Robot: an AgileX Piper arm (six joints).
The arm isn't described. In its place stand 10 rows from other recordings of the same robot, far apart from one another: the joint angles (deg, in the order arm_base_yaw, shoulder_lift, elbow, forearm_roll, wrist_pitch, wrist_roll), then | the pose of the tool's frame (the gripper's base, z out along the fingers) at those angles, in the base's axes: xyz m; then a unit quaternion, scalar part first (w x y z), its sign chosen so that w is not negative.
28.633 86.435 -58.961 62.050 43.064 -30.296 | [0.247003 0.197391 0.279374 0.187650 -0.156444 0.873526 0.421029]
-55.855 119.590 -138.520 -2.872 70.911 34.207 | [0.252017 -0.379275 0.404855 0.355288 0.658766 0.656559 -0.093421]
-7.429 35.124 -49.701 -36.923 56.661 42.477 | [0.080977 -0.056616 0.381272 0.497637 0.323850 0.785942 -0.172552]
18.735 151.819 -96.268 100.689 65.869 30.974 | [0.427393 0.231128 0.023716 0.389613 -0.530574 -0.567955 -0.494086]
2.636 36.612 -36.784 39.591 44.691 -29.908 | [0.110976 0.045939 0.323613 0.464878 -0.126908 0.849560 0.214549]
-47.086 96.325 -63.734 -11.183 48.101 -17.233 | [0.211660 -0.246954 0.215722 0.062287 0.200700 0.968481 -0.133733]
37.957 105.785 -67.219 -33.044 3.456 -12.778 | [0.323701 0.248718 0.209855 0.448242 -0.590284 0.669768 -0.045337]
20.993 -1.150 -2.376 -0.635 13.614 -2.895 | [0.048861 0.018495 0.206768 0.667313 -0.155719 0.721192 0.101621]
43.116 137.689 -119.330 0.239 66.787 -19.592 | [0.364340 0.341612 0.158323 0.083649 -0.517843 0.851154 0.019440]
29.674 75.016 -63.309 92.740 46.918 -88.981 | [0.208669 0.195306 0.394208 0.511973 -0.408382 0.596486 0.464018]
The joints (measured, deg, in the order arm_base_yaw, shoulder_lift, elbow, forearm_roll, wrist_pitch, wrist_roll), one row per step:
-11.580, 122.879, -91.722, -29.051, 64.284, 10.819
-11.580, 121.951, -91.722, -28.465, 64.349, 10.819
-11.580, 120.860, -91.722, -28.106, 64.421, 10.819
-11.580, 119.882, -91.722, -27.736, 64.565, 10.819
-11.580, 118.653, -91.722, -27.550, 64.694, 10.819
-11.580, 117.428, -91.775, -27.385, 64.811, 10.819
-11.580, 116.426, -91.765, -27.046, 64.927, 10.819
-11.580, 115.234, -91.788, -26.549, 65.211, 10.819
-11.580, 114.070, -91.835, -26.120, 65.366, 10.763
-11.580, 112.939, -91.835, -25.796, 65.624, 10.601
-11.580, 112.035, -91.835, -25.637, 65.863, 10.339
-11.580, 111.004, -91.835, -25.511, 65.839, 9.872
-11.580, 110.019, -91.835, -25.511, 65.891, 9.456
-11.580, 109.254, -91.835, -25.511, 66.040, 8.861
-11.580, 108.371, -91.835, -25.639, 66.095, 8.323
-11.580, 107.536, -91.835, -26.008, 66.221, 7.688
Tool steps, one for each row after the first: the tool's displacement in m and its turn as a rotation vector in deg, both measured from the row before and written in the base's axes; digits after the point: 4 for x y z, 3 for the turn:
-0.0009, 0.0009, 0.0065, 0.329, -0.957, -0.282
-0.0011, 0.0007, 0.0078, 0.099, -1.069, -0.181
-0.0013, 0.0007, 0.0070, 0.135, -0.896, -0.210
-0.0017, 0.0005, 0.0089, -0.078, -1.122, -0.127
-0.0017, 0.0005, 0.0091, -0.104, -1.177, -0.110
-0.0017, 0.0007, 0.0070, 0.115, -0.931, -0.167
-0.0023, 0.0010, 0.0084, 0.226, -1.028, -0.283
-0.0021, 0.0010, 0.0083, 0.161, -1.104, -0.146
-0.0025, 0.0009, 0.0078, 0.079, -0.868, -0.055
-0.0022, 0.0006, 0.0063, -0.040, -0.589, 0.094
-0.0021, 0.0006, 0.0072, -0.138, -0.858, 0.398
-0.0023, 0.0005, 0.0069, -0.243, -0.741, 0.351
-0.0020, 0.0004, 0.0053, -0.219, -0.360, 0.469
-0.0023, 0.0003, 0.0062, -0.371, -0.558, 0.483
-0.0024, 0.0000, 0.0060, -0.607, -0.354, 0.580

